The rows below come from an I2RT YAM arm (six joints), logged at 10 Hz.
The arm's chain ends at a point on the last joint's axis. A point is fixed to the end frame.
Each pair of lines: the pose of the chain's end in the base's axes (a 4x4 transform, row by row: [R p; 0 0 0 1], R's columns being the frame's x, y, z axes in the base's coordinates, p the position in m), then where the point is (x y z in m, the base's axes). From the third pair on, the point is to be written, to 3 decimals.
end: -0.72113, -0.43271, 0.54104, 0.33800; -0.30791, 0.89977, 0.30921, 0.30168; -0.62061, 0.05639, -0.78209, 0.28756; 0, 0, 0, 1
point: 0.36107 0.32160 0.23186
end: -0.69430, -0.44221, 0.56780, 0.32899; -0.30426, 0.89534, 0.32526, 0.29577; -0.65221, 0.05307, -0.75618, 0.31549; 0, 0, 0, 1
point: 0.35399 0.31671 0.26101
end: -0.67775, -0.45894, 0.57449, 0.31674; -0.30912, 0.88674, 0.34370, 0.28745; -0.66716, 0.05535, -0.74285, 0.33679; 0, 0, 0, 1
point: 0.342 0.309 0.283
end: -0.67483, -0.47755, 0.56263, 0.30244; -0.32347, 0.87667, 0.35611, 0.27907; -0.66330, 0.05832, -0.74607, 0.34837; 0, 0, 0, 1
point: 0.327 0.302 0.294
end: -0.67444, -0.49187, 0.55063, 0.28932; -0.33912, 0.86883, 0.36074, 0.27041; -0.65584, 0.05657, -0.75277, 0.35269; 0, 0, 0, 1
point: 0.313 0.293 0.298
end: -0.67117, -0.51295, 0.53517, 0.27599; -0.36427, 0.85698, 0.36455, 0.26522; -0.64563, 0.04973, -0.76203, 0.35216; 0, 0, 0, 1
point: 0.299 0.288 0.297
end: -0.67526, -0.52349, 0.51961, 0.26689; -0.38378, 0.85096, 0.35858, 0.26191; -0.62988, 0.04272, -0.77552, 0.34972; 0, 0, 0, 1
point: 0.289 0.284 0.294
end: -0.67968, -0.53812, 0.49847, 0.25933; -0.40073, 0.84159, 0.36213, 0.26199; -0.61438, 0.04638, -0.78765, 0.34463; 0, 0, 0, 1
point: 0.280 0.284 0.289
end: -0.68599, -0.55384, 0.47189, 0.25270; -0.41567, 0.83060, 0.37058, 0.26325; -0.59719, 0.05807, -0.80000, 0.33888; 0, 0, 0, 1
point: 0.271 0.285 0.282
